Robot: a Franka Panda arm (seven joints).
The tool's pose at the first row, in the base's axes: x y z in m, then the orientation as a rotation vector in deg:
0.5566 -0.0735 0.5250 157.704 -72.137 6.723
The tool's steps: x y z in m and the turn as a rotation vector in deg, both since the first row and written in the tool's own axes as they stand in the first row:
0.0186 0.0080 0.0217 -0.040 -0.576 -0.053
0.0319 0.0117 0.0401 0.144 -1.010 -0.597
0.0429 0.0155 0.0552 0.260 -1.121 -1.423
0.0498 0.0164 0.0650 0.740 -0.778 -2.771
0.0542 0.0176 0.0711 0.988 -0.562 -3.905
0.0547 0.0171 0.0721 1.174 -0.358 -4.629
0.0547 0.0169 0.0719 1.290 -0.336 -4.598
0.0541 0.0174 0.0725 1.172 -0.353 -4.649
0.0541 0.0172 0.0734 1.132 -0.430 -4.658
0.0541 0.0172 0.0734 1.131 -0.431 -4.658
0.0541 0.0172 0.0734 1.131 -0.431 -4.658
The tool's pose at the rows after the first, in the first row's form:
0.5632 -0.0955 0.5062 157.933 -72.191 5.907
0.5695 -0.1104 0.4898 158.584 -71.589 5.387
0.5742 -0.1231 0.4764 159.212 -70.491 5.240
0.5782 -0.1302 0.4676 160.257 -68.645 5.907
0.5803 -0.1350 0.4621 161.016 -67.057 6.267
0.5810 -0.1352 0.4612 161.488 -66.030 6.605
0.5812 -0.1351 0.4613 161.561 -66.098 6.715
0.5804 -0.1350 0.4607 161.495 -66.000 6.609
0.5806 -0.1350 0.4598 161.498 -65.995 6.476
0.5806 -0.1350 0.4598 161.497 -65.995 6.474
0.5806 -0.1350 0.4598 161.497 -65.995 6.474

